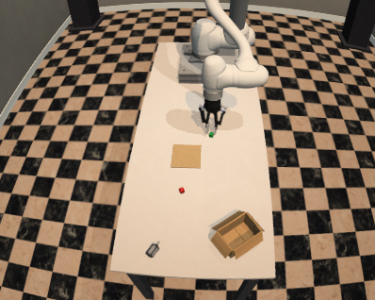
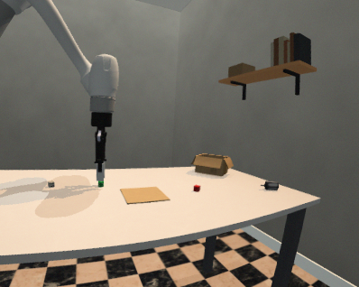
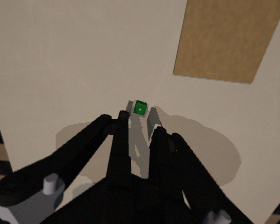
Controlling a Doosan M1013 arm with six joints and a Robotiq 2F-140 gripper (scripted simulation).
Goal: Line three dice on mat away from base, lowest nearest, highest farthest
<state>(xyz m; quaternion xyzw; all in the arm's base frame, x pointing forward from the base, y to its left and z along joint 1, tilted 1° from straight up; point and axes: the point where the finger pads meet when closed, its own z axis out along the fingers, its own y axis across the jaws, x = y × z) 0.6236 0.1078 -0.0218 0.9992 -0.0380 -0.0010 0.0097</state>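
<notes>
The green die lies 5 cm below my hand. Round my hand: red die 35 cm ahead, 9 cm to the right, 5 cm below; white die 18 cm behind, 5 cm below; tan mat 15 cm ahead, 11 cm to the right, 6 cm below.
</notes>
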